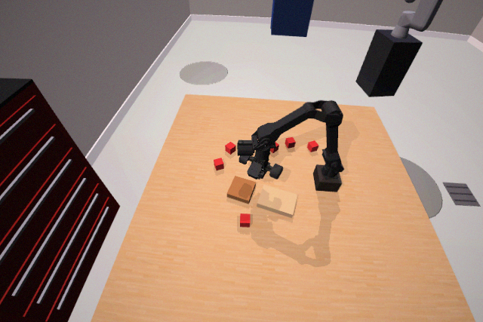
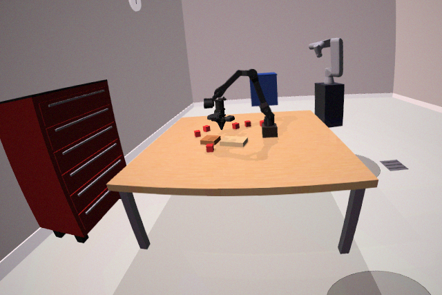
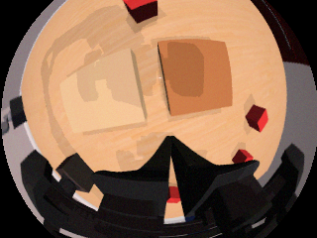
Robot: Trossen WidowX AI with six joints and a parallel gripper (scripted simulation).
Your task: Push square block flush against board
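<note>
The pale board lies 110 mm to the left of my gripper tip, 70 mm behind it and 50 mm below it. The rest, counted from my gripper tip: brown square block 80 mm ahead, 50 mm below, 30 mm to the left.
</note>
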